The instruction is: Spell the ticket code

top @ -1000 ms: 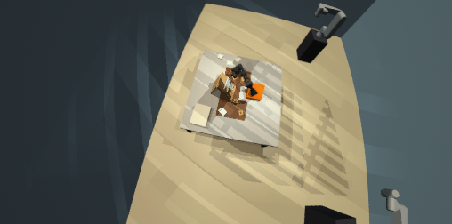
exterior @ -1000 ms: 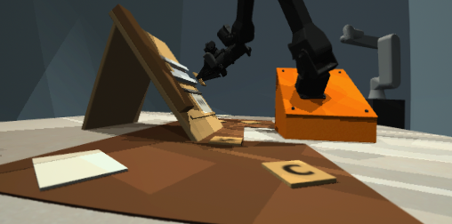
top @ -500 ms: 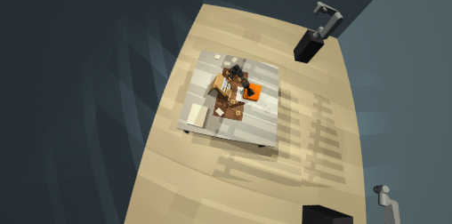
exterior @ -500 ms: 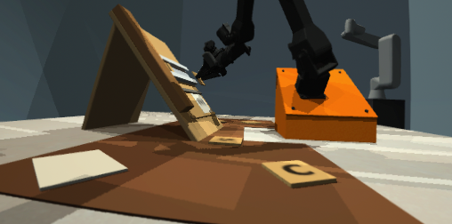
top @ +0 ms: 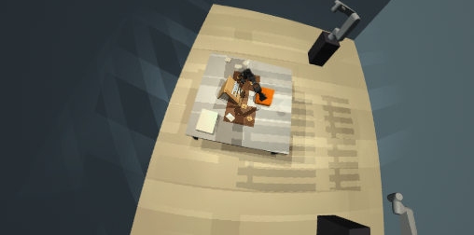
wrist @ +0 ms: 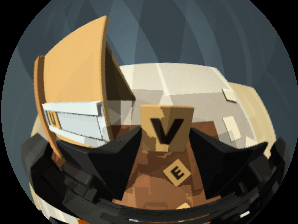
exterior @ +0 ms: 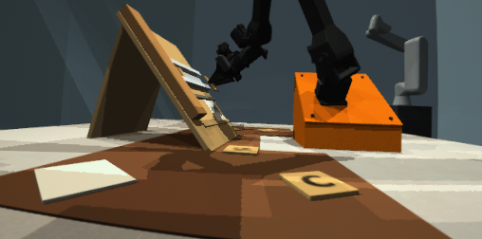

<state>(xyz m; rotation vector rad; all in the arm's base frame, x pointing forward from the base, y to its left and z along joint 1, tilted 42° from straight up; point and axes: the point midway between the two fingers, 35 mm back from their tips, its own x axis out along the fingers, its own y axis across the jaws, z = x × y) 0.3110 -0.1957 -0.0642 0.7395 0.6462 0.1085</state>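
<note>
My gripper tip is 3 cm short of the u tile and 23 cm to the right of it. Also, from my gripper tip: tan tile marked v right at my gripper tip; brown mat 14 cm behind, 18 cm to the left, 16 cm below; e tile 7 cm behind, 4 cm to the right, 16 cm below.
</note>
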